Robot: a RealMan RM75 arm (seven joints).
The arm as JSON. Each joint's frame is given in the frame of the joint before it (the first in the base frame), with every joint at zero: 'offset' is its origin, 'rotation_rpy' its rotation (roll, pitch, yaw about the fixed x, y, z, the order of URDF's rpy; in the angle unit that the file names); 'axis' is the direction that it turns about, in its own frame. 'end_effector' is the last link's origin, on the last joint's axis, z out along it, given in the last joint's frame.
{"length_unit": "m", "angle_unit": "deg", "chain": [
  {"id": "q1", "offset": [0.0, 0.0, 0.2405], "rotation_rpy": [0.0, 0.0, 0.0], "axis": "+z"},
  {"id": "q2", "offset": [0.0, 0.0, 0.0], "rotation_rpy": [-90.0, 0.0, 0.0], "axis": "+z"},
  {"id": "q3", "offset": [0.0, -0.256, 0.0], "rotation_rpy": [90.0, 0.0, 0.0], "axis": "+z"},
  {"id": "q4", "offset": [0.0, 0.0, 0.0], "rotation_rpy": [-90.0, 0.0, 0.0], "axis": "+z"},
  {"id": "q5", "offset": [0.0, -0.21, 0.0], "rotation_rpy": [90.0, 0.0, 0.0], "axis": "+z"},
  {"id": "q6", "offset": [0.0, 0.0, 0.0], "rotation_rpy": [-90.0, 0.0, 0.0], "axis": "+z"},
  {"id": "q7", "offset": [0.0, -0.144, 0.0], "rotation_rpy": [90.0, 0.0, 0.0], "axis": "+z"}
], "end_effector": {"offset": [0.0, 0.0, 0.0], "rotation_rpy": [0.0, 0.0, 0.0]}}
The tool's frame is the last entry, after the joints.
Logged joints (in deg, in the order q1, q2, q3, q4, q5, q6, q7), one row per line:
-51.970, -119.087, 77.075, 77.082, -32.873, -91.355, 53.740
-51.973, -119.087, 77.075, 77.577, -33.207, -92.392, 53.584
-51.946, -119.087, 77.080, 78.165, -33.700, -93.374, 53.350
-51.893, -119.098, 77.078, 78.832, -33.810, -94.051, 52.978
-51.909, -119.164, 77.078, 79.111, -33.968, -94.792, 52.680
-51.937, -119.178, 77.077, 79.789, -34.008, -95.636, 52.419
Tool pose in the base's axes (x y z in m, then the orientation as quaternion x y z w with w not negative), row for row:
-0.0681, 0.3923, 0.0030, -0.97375, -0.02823, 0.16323, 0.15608
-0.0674, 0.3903, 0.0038, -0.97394, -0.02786, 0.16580, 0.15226
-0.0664, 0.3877, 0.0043, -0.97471, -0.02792, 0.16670, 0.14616
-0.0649, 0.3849, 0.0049, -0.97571, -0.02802, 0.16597, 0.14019
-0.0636, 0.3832, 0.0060, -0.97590, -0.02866, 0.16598, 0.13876
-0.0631, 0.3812, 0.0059, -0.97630, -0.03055, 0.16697, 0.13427
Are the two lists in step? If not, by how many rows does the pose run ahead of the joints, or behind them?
The pose runs 1 row behind the joints: the pose in row i belongs to the joints in row i - 1.
